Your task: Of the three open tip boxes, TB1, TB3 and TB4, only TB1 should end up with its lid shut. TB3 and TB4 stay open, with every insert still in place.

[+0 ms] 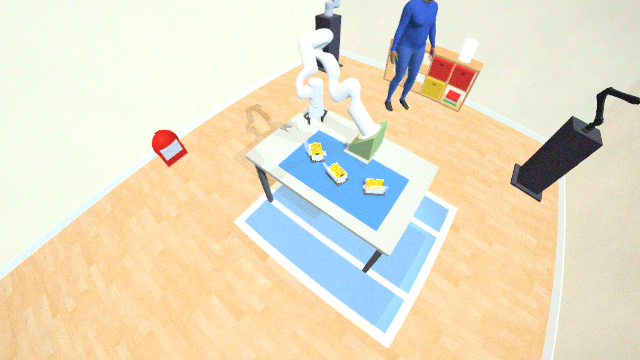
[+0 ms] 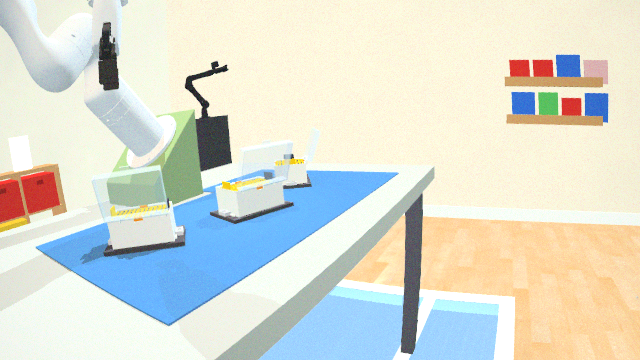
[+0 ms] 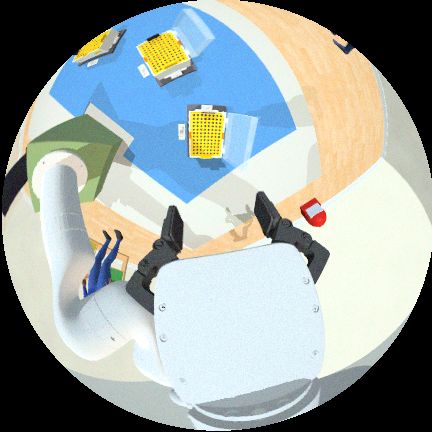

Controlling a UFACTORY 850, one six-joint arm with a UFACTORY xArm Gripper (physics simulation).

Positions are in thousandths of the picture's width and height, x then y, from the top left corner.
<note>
I see my gripper (image 2: 171,243), a yellow insert (image 3: 478,295), a yellow insert (image 3: 374,119) and a white tip box (image 2: 241,649).
My gripper shows as well in image 3 (image 3: 503,478).
</note>
